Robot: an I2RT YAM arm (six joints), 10 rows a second.
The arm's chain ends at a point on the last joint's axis. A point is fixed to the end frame.
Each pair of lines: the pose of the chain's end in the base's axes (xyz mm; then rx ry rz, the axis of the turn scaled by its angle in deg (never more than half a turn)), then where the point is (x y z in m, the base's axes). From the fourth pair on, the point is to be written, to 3 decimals.
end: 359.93, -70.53, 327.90, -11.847, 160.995, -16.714
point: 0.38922 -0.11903 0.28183
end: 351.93, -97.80, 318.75, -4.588, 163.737, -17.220
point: 0.37507 -0.14836 0.27141
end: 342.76, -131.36, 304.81, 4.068, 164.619, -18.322
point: 0.36016 -0.18400 0.25728
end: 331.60, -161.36, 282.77, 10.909, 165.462, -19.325
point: 0.344 -0.215 0.235
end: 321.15, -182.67, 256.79, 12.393, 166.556, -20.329
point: 0.331 -0.237 0.209
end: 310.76, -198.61, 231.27, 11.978, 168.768, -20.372
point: 0.319 -0.253 0.183
